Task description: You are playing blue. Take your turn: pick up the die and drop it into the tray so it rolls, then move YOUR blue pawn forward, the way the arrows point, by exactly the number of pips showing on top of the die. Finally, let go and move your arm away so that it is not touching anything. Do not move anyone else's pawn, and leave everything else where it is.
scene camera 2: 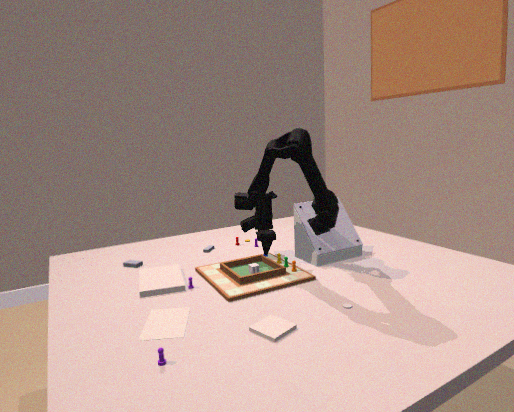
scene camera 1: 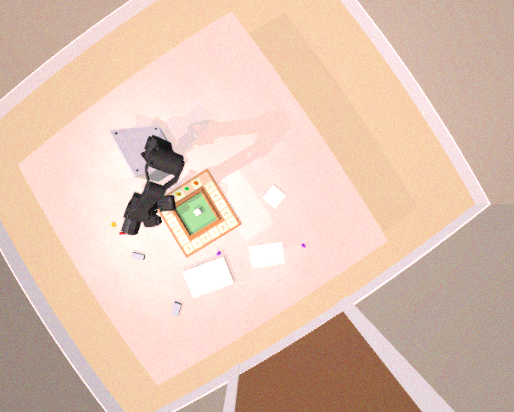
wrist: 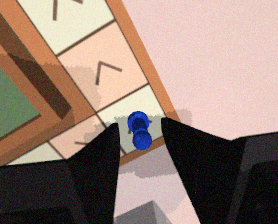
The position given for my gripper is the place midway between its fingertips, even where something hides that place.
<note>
I see my gripper (scene camera 2: 265, 253).
My gripper is seen too in the wrist view (wrist: 140, 126).
</note>
